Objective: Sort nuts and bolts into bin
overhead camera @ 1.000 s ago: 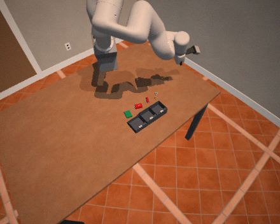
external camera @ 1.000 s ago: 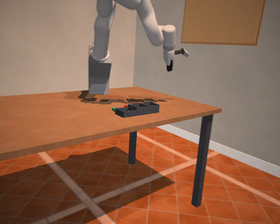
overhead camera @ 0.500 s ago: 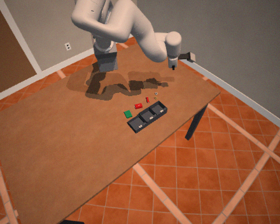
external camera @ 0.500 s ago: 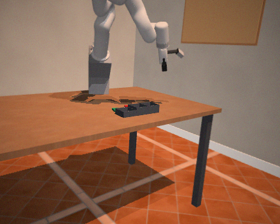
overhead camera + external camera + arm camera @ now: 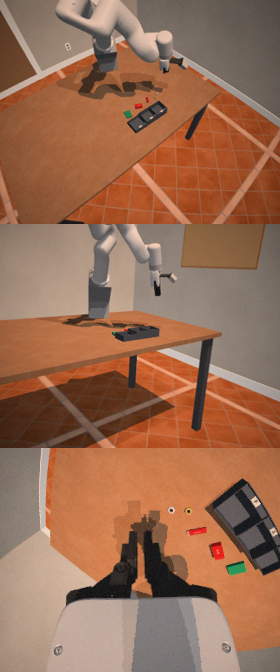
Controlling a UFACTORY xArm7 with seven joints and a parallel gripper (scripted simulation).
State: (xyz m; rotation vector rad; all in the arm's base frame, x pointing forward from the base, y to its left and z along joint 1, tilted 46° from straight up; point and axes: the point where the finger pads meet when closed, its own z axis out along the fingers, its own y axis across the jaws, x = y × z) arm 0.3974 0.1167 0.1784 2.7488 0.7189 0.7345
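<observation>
My hand is 22 cm to the left of the dark three-compartment bin row and 22 cm above it. From my hand the other things lie so: silver nut (24 cm below, 5 cm behind); then brass nut (24 cm below, 4 cm to the right, 3 cm behind); then red cylinder (24 cm below, 8 cm to the right, 7 cm behind).
</observation>
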